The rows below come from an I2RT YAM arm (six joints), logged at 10 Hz.
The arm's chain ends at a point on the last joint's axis. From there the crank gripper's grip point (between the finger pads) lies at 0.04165 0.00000 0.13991 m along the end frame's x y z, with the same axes.
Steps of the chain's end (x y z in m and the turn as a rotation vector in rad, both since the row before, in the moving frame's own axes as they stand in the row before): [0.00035 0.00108 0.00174 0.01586 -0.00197 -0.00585]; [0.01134 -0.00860 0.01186 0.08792 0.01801 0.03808]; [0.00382 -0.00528 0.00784 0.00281 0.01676 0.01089]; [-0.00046 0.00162 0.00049 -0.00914 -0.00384 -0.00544]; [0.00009 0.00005 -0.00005 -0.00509 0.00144 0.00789]
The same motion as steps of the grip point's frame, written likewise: [0.00007 -0.00138 0.00180 0.01586 -0.00197 -0.00585]; [0.01405 -0.01922 0.01062 0.08792 0.01801 0.03808]; [0.00616 -0.00521 0.00712 0.00281 0.01676 0.01089]; [-0.00099 0.00267 0.00064 -0.00914 -0.00384 -0.00544]; [0.00029 0.00109 -0.00011 -0.00509 0.00144 0.00789]
